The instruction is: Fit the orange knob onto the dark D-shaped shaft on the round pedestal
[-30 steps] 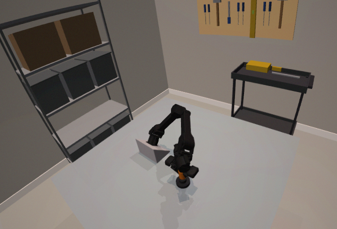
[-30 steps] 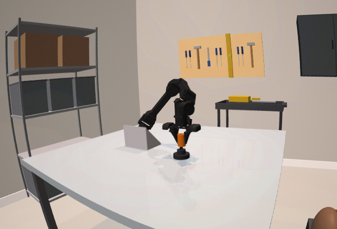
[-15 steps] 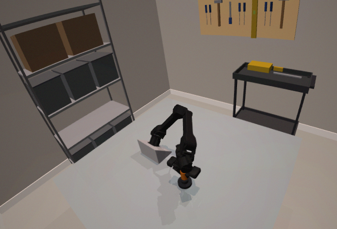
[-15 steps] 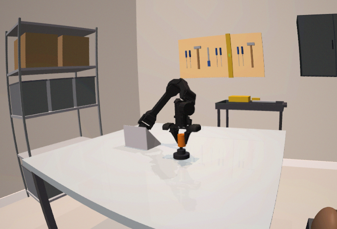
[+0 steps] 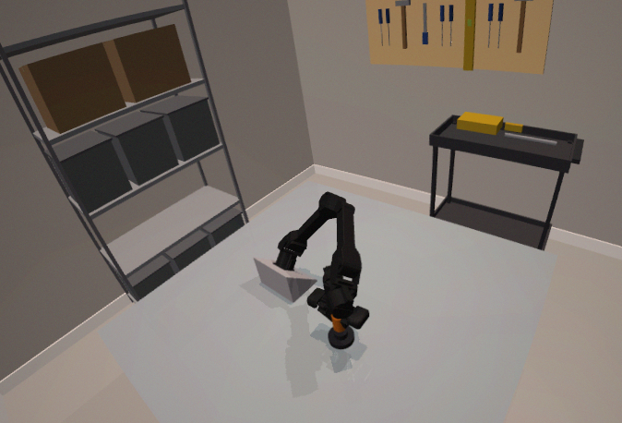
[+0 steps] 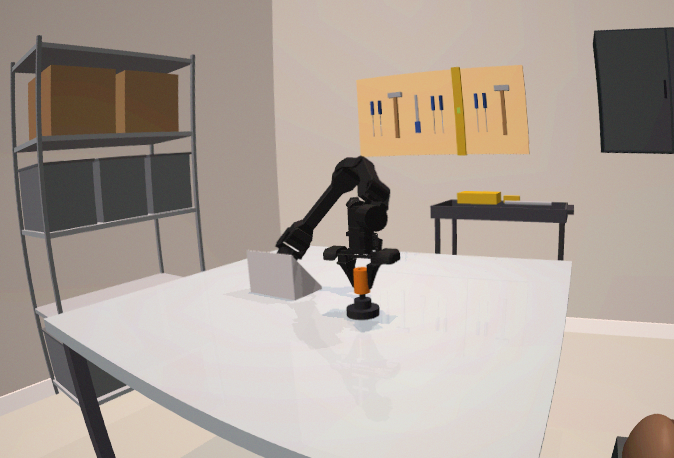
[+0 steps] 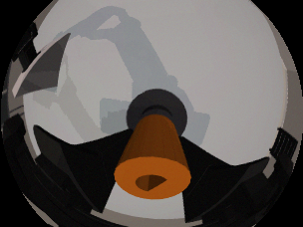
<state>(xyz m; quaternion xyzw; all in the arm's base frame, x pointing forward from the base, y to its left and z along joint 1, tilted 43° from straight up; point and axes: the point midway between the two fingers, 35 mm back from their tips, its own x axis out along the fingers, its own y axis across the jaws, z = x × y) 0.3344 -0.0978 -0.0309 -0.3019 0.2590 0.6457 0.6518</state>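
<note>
My gripper tip is now 2 cm below the orange knob. The rest, counted from my gripper tip: dark round pedestal (4 cm below).
</note>
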